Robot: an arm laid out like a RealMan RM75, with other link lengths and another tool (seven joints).
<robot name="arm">
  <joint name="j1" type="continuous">
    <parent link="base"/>
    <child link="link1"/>
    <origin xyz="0 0 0.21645" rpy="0 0 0"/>
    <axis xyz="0 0 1"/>
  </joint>
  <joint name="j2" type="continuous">
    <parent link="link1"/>
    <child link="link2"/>
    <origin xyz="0 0 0" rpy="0 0 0"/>
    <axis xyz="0 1 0"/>
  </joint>
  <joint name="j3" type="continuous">
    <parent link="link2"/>
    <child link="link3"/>
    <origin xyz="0 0 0.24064" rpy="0 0 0"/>
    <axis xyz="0 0 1"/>
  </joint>
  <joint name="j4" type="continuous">
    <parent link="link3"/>
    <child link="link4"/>
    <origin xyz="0 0 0" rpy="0 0 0"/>
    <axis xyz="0 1 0"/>
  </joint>
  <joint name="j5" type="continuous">
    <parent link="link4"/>
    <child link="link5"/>
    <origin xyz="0 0 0.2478" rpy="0 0 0"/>
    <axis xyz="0 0 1"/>
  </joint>
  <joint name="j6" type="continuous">
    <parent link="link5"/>
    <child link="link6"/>
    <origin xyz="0 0 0" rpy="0 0 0"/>
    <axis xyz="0 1 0"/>
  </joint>
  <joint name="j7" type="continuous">
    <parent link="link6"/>
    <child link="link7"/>
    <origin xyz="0 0 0.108" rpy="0 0 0"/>
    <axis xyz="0 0 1"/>
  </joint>
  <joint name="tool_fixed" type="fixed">
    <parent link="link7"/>
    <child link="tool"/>
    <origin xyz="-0.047 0 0.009" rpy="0 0.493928 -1.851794"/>
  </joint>
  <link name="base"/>
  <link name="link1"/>
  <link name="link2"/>
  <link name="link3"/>
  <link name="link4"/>
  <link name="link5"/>
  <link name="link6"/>
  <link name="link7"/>
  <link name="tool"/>
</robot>
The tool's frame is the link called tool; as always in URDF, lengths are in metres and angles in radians. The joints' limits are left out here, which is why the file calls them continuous.
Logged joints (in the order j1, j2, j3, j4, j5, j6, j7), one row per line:
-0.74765 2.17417 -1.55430 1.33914 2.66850 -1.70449 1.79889
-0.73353 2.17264 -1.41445 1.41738 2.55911 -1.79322 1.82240
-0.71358 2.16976 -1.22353 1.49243 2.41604 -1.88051 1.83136
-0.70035 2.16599 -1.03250 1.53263 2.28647 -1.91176 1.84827
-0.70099 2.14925 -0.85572 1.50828 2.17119 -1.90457 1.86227
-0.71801 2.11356 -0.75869 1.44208 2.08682 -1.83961 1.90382
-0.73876 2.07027 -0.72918 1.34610 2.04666 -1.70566 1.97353
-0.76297 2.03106 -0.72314 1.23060 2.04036 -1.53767 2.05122
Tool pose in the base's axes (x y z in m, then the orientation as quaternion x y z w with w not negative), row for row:
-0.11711 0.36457 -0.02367 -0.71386 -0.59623 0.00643 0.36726
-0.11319 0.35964 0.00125 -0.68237 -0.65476 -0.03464 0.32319
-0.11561 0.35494 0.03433 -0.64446 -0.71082 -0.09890 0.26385
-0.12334 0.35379 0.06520 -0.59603 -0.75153 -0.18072 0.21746
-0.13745 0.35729 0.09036 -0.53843 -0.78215 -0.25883 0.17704
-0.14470 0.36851 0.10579 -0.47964 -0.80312 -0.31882 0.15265
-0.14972 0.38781 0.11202 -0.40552 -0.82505 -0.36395 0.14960
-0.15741 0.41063 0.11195 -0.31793 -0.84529 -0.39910 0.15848
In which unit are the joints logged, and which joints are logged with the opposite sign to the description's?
The joints are logged in radians. Opposite sign: j2, j3, j6, j7.
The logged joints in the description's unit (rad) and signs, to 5 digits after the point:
-0.74765 -2.17417 1.55430 1.33914 2.66850 1.70449 -1.79889
-0.73353 -2.17264 1.41445 1.41738 2.55911 1.79322 -1.82240
-0.71358 -2.16976 1.22353 1.49243 2.41604 1.88051 -1.83136
-0.70035 -2.16599 1.03250 1.53263 2.28647 1.91176 -1.84827
-0.70099 -2.14925 0.85572 1.50828 2.17119 1.90457 -1.86227
-0.71801 -2.11356 0.75869 1.44208 2.08682 1.83961 -1.90382
-0.73876 -2.07027 0.72918 1.34610 2.04666 1.70566 -1.97353
-0.76297 -2.03106 0.72314 1.23060 2.04036 1.53767 -2.05122

